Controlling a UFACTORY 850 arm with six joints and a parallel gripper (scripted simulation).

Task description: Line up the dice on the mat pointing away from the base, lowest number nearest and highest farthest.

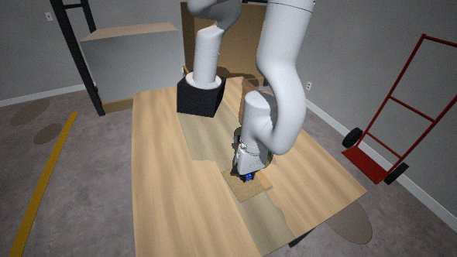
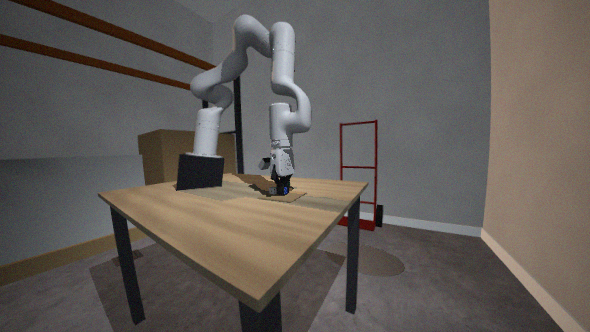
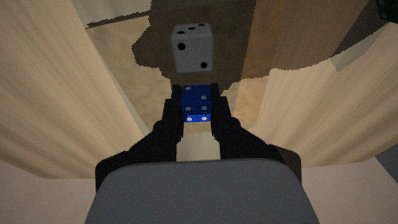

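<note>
Right now my hand is 1 cm above the blue die. Also, from my hand: white die (5 cm behind, 1 cm to the right, 1 cm below); then green die (10 cm behind, 13 cm to the left, 2 cm below); then tan mat (3 cm below).
</note>
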